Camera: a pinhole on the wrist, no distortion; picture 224 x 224 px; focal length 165.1 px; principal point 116.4 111.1 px. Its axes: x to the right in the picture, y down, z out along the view. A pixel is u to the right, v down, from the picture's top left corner.
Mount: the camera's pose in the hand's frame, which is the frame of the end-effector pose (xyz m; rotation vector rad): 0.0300 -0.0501 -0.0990 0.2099 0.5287 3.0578
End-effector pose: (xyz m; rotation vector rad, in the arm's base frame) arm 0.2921 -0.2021 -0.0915 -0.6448 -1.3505 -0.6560
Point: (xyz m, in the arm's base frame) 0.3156 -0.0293 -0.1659
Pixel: 218 38
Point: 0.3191 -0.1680 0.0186
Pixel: 51 63
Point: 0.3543 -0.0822 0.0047
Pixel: 89 27
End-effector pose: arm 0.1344 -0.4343 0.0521 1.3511 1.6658 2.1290
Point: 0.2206 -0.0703 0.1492
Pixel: 68 156
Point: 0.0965 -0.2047 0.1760
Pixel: 17 132
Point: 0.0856 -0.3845 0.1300
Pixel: 47 63
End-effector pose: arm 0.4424 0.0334 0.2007 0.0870 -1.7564 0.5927
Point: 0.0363 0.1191 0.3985
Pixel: 38 89
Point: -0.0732 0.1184 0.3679
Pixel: 57 90
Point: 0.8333 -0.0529 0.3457
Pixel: behind the camera
